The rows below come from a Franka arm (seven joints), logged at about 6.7 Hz.
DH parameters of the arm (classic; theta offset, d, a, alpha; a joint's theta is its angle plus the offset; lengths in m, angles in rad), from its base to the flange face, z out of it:
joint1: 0 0.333 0 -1.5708
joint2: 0 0 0 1.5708
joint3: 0 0.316 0.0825 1.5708
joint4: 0 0 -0.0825 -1.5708
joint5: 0 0.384 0 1.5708
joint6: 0 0 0.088 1.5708
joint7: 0 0.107 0 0
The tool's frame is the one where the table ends.
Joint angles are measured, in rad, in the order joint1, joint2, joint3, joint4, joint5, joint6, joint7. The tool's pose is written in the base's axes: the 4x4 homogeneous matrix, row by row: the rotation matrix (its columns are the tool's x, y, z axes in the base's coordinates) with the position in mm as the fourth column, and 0 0 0 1 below. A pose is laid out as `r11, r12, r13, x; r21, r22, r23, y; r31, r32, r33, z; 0, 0, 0, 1`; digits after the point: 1 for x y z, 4 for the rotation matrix.
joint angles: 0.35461, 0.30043, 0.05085, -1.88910, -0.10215, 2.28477, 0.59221
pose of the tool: 0.9854, -0.1264, 0.1143, 581.3; -0.1251, -0.9920, -0.0188, 245.0; 0.1157, 0.0042, -0.9933, 357.1; 0, 0, 0, 1
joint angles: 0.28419, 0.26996, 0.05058, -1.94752, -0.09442, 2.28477, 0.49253
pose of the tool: 0.9912, -0.1014, 0.0847, 582.0; -0.0991, -0.9946, -0.0319, 198.7; 0.0874, 0.0232, -0.9959, 349.4; 0, 0, 0, 1
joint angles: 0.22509, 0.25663, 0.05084, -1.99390, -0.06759, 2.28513, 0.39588
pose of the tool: 0.9959, -0.0789, 0.0450, 580.1; -0.0777, -0.9966, -0.0270, 161.5; 0.0470, 0.0234, -0.9986, 336.8; 0, 0, 0, 1
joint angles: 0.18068, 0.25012, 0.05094, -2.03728, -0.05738, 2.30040, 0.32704
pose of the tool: 0.9980, -0.0593, 0.0206, 576.0; -0.0588, -0.9979, -0.0261, 133.8; 0.0221, 0.0249, -0.9994, 323.1; 0, 0, 0, 1
